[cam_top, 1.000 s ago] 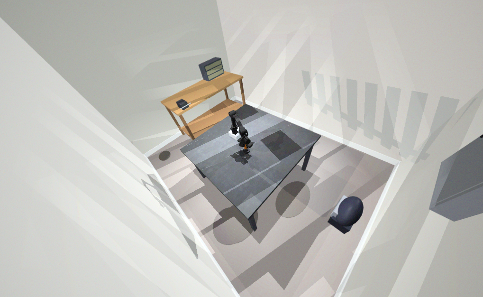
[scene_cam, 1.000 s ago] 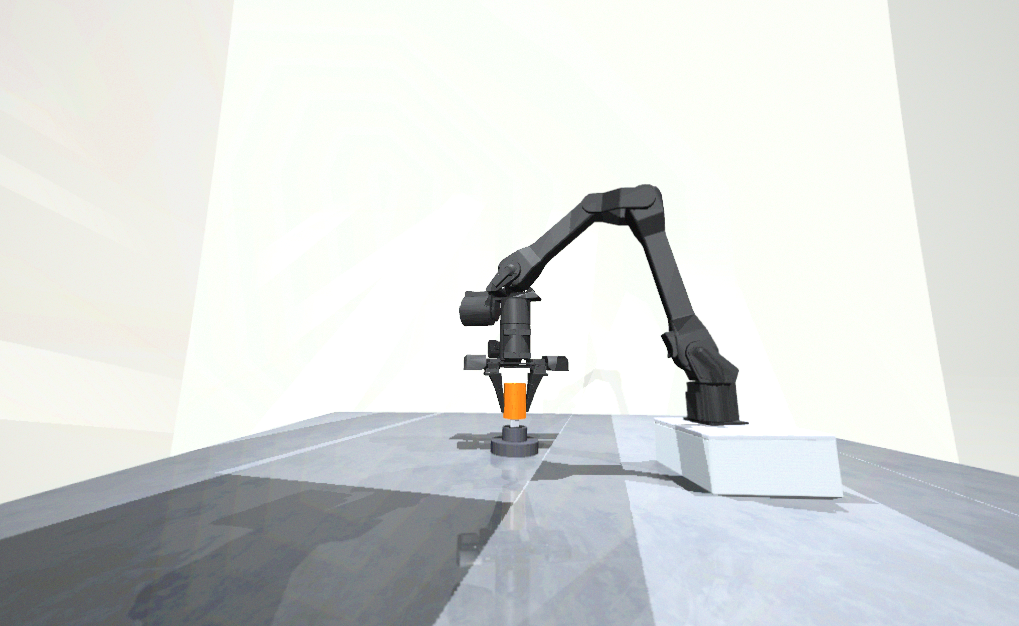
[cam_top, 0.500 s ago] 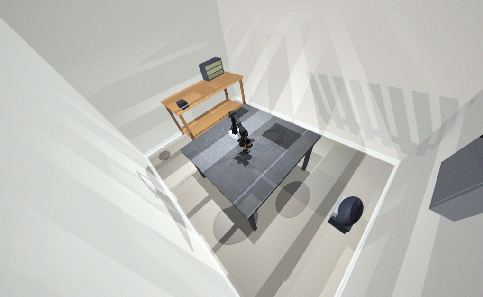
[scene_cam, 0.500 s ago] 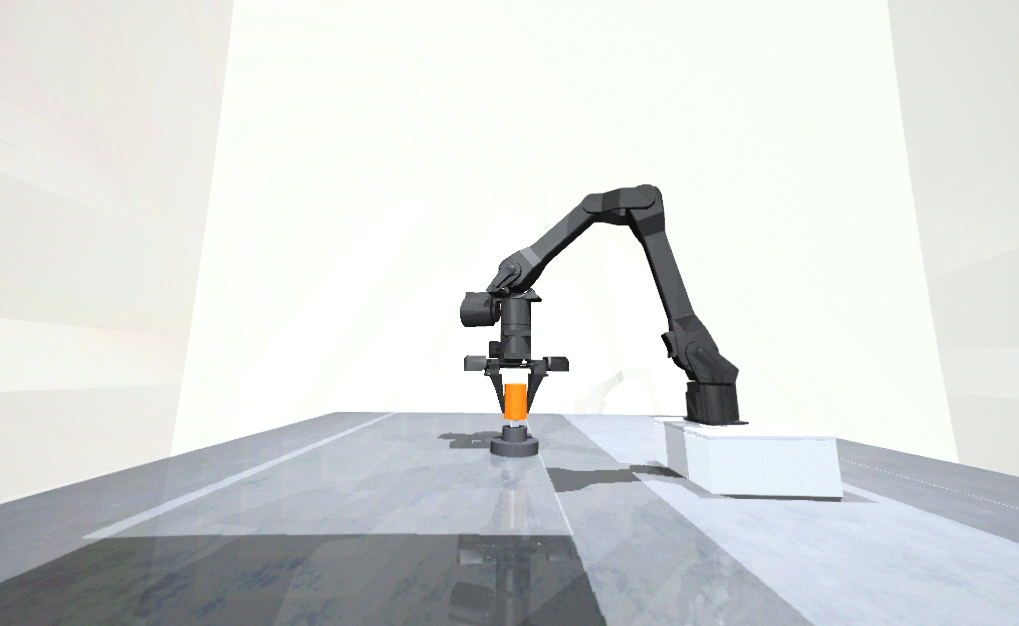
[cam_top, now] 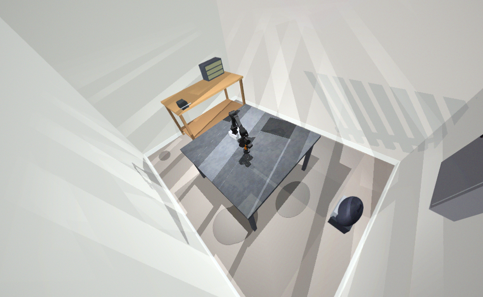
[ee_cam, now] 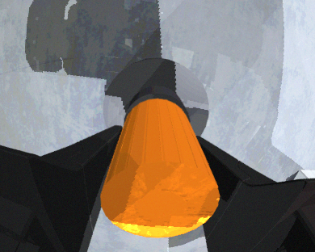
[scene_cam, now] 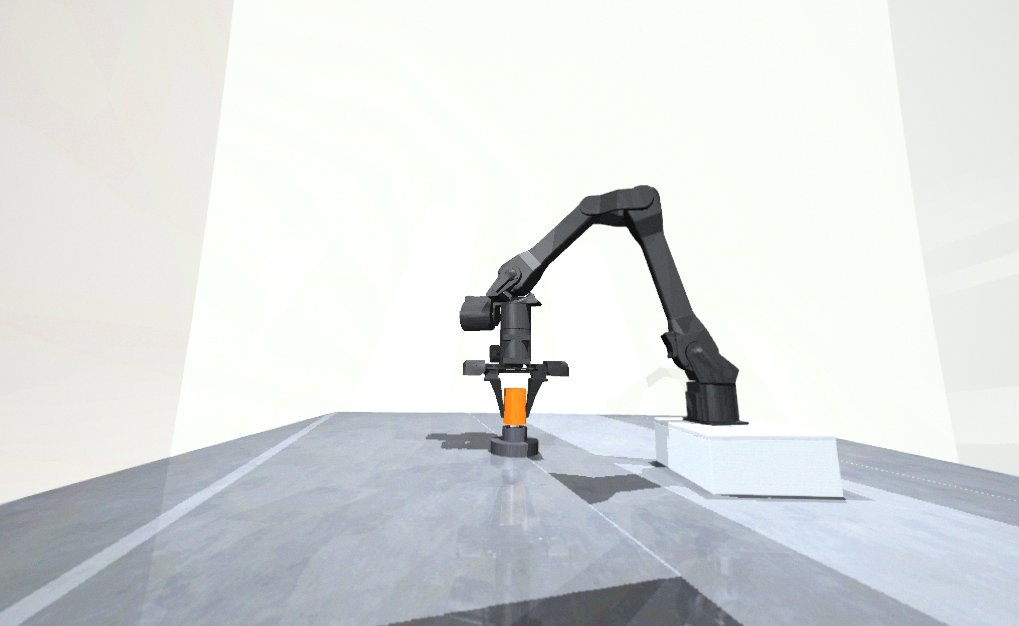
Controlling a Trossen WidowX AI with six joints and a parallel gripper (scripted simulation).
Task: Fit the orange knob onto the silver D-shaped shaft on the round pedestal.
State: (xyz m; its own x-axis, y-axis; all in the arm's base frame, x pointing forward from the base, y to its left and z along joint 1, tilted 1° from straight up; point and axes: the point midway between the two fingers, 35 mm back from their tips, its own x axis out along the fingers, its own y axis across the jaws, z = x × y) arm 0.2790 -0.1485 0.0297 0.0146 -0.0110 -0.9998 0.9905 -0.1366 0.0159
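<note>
My gripper tip is now 3 cm above the round pedestal. The rest, counted from my gripper tip: orange knob (3 cm above).
</note>
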